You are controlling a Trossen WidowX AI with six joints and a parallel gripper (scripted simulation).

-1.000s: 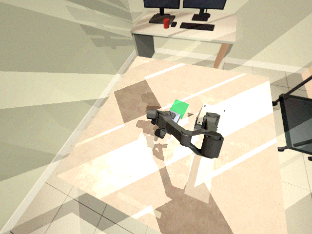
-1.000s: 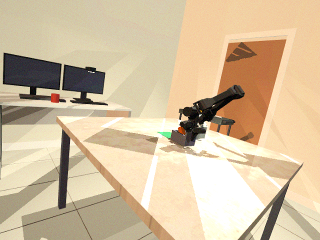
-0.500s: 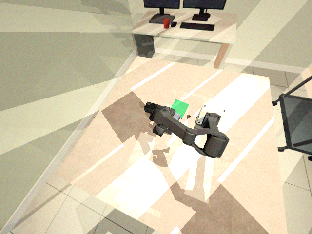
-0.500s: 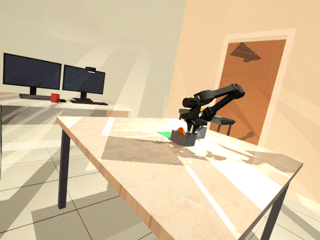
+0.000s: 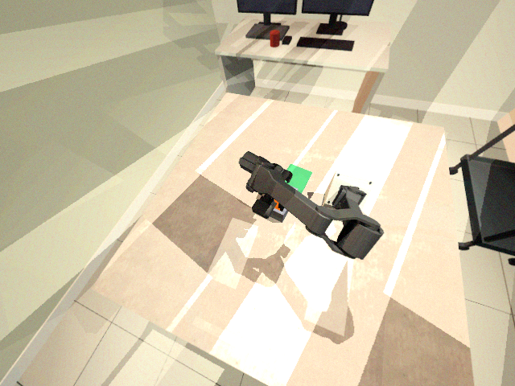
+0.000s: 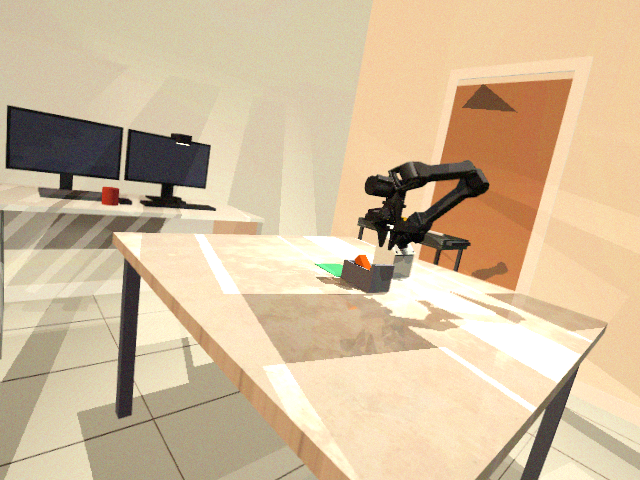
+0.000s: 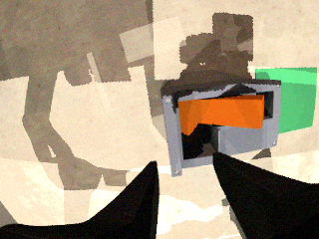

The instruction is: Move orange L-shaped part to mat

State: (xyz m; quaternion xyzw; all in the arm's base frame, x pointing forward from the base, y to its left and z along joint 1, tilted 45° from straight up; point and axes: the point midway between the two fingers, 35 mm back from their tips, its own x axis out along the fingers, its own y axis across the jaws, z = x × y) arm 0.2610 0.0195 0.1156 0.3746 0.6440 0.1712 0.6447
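My gripper tip is now 10 cm above the orange L-shaped part, 4 cm to the left of it and 2 cm past it. Also, from my gripper tip: green mat (21 cm to the right, 16 cm below, 6 cm behind).
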